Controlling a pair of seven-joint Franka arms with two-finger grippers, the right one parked.
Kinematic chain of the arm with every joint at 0, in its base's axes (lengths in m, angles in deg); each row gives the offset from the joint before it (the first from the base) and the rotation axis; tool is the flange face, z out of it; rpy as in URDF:
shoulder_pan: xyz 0 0 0.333 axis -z
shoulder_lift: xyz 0 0 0 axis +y
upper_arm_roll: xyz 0 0 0.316 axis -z
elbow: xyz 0.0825 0 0 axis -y
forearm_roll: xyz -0.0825 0 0.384 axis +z
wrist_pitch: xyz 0 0 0 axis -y
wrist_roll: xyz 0.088 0 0 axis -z
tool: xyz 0 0 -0.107 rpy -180 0 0
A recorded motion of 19 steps. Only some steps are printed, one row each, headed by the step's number.
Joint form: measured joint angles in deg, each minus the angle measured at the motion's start. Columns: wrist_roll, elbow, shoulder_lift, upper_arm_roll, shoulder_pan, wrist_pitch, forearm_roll.
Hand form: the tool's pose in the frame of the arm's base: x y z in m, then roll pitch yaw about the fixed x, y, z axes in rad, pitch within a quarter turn. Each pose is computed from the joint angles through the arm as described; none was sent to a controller.
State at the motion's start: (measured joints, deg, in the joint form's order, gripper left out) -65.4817 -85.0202 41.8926 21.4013 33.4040 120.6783 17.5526
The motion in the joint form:
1: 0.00 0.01 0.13 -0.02 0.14 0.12 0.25
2: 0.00 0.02 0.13 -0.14 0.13 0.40 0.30
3: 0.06 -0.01 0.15 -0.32 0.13 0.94 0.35
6: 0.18 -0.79 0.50 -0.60 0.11 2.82 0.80
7: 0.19 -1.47 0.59 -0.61 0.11 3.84 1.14
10: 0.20 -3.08 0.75 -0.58 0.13 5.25 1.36
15: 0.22 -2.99 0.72 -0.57 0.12 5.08 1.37
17: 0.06 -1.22 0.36 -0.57 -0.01 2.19 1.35
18: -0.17 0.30 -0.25 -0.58 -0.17 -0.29 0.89
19: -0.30 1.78 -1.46 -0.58 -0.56 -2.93 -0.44
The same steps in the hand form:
1: 0.4549 -0.5443 0.2567 -3.0895 0.0123 0.0986
2: 0.4562 -0.5439 0.2569 -3.0927 0.0086 0.0998
3: 0.4580 -0.5436 0.2568 -3.0987 0.0033 0.1003
6: 0.4584 -0.5424 0.2489 -3.1085 -0.0059 0.0940
7: 0.4565 -0.5422 0.2443 -3.1121 -0.0098 0.0873
10: 0.4499 -0.5407 0.2326 -3.1097 -0.0044 0.0769
15: 0.4502 -0.5407 0.2334 -3.1086 -0.0045 0.0769
17: 0.4574 -0.5395 0.2465 -3.0910 -0.0059 0.0906
18: 0.4637 -0.5381 0.2616 -3.0822 -0.0054 0.1095
19: 0.4712 -0.5349 0.2835 -3.0830 0.0010 0.1381

